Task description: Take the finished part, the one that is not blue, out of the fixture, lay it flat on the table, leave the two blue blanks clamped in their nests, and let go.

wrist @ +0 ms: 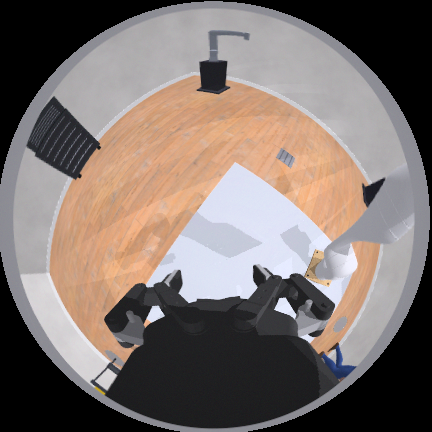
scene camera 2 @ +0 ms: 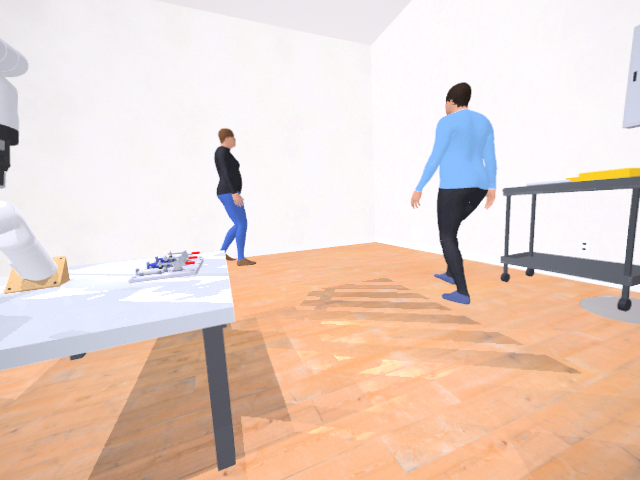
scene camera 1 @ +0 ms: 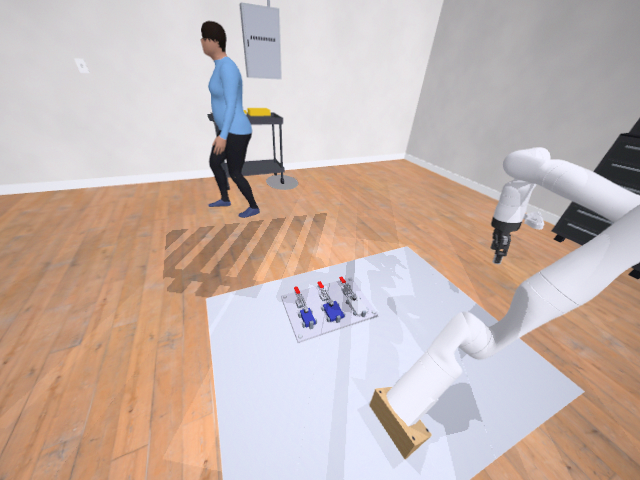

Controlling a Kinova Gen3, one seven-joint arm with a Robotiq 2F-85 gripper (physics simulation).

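Pixels of known places: gripper, fingertip midpoint: (wrist: pixel 216 275) (scene camera 1: pixel 495 256); arm's base at its link origin: (scene camera 2: pixel 41 270) (scene camera 1: pixel 399 407).
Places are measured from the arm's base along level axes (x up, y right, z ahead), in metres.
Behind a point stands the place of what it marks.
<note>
The fixture (scene camera 1: pixel 325 327) @[x -0.047, y -0.029, z 0.350 m] (scene camera 2: pixel 165 277) @[x -0.057, y 0.215, z 0.423 m] is a pale plate on the white table (scene camera 1: pixel 279 392) @[x -0.062, y -0.271, z 0.226 m] (scene camera 2: pixel 103 315) @[x -0.062, y 0.553, z 0.303 m], with three nests in a row, each with a red-handled clamp. One blue blank (scene camera 1: pixel 307 317) @[x -0.021, y -0.078, z 0.406 m] is in the left nest and another blue blank (scene camera 1: pixel 333 311) @[x -0.025, y 0.029, z 0.386 m] is in the middle nest, seen in scene camera 1. The finished part (scene camera 1: pixel 356 308) @[x -0.030, y 0.125, z 0.358 m] (scene camera 2: pixel 148 271) @[x -0.032, y 0.165, z 0.364 m] is grey and slim and lies in the right nest. Whether its clamp is closed is too small to tell. My gripper (scene camera 1: pixel 497 257) @[x 0.273, y 0.501, z 0.133 m] (wrist: pixel 216 275) @[x 0.273, y 0.501, z 0.133 m] is open and empty, high up and well to the right of the fixture in scene camera 1.
The arm's wooden base block (scene camera 1: pixel 397 421) @[x 0.037, y -0.046, z -0.026 m] (scene camera 2: pixel 38 283) @[x -0.042, y 0.045, z 0.002 m] (wrist: pixel 313 267) @[x -0.038, y 0.040, z 0.006 m] is mounted on the table, nearer the camera than the fixture in scene camera 1. A person in light blue (scene camera 1: pixel 225 98) (scene camera 2: pixel 467 149) stands beyond the table near a dark cart (scene camera 1: pixel 280 119) (scene camera 2: pixel 568 186). Another person in black (scene camera 2: pixel 227 170) stands farther back.
</note>
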